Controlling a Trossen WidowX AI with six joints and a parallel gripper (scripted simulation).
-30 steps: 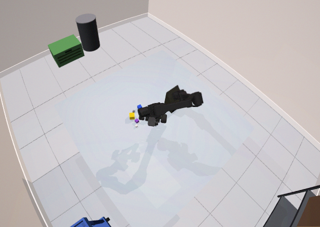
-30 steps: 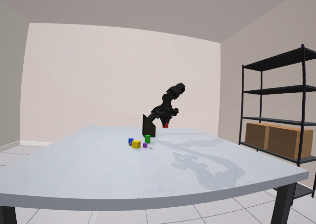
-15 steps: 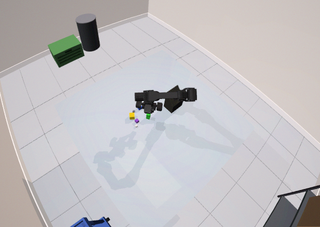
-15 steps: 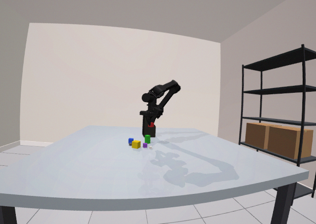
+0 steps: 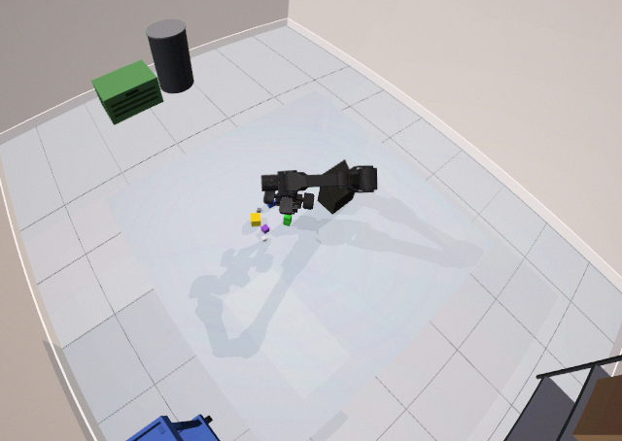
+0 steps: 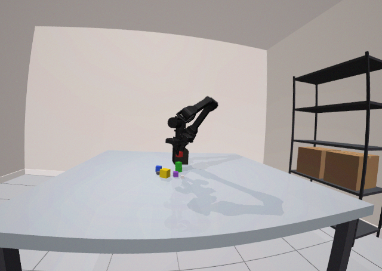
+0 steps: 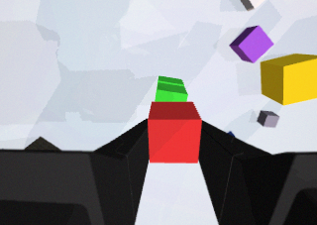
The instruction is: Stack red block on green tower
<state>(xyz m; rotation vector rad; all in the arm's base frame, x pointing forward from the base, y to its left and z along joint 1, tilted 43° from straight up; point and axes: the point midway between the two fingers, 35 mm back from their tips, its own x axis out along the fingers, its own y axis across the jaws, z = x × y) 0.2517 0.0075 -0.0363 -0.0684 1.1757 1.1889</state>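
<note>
Now: gripper tip 100 mm short of the purple cube, 20 mm to the left of it and 80 mm above it. From my gripper tip the other things lie so: yellow cube (110 mm ahead, 80 mm to the right, 80 mm below); then blue cube (10 mm ahead, 120 mm to the right, 80 mm below); then red block (10 mm above).
</note>
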